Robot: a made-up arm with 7 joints.
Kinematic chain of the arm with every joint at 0, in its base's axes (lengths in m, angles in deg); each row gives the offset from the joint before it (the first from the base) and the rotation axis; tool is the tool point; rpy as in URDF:
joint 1: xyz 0 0 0.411 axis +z
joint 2: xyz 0 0 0 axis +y
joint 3: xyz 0 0 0.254 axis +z
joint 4: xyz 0.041 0 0 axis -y
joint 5: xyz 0.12 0 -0.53 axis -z
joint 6: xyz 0 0 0 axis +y
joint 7: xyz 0.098 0 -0.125 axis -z
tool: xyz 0 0 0 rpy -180 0 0
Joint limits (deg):
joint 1: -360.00..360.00
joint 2: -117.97..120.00
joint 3: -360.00..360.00
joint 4: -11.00..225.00
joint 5: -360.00..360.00
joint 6: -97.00..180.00
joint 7: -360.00..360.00
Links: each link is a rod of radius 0.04 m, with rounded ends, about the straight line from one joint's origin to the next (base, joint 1, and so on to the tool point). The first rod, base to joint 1, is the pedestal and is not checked.
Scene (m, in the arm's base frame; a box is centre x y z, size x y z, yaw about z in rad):
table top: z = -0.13
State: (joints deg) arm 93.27 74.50 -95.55 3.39 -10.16 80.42 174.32
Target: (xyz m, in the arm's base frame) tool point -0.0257 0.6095 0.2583
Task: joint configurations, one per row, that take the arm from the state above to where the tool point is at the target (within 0.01 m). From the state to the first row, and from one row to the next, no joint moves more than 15 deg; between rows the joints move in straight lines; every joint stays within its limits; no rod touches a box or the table.
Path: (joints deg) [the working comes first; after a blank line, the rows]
Joints at the target: 169.52 46.45 -69.84 65.29 -6.69 82.85 174.32
Straight joint move there: clear.

1: 105.98 69.82 -91.26 13.71 -9.58 80.82 174.32
2: 118.69 65.15 -86.98 24.02 -9.00 81.23 174.32
3: 131.40 60.47 -82.69 34.34 -8.42 81.63 174.32
4: 144.10 55.80 -78.41 44.66 -7.84 82.04 174.32
5: 156.81 51.12 -74.12 54.98 -7.27 82.44 174.32
6: 169.52 46.45 -69.84 65.29 -6.69 82.85 174.32

